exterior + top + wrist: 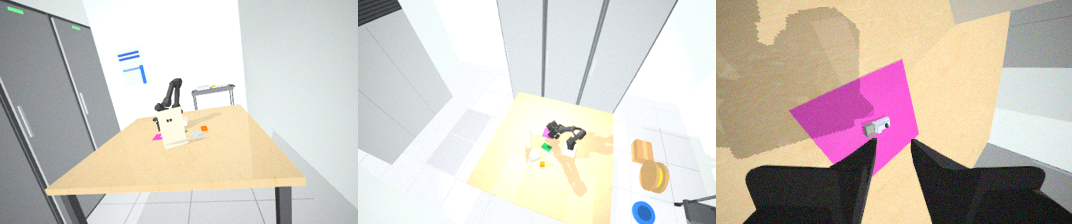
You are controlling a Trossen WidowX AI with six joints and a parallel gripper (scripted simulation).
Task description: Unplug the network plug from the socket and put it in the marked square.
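Now: the grey network plug 1 cm ahead of my gripper tip and 3 cm below it. The rest, counted from my gripper tip: green board: 2 cm behind, 17 cm to the left, 4 cm below; magenta marked square: 1 cm ahead, 4 cm below; upright panel: 18 cm ahead, 15 cm to the left, 8 cm above.
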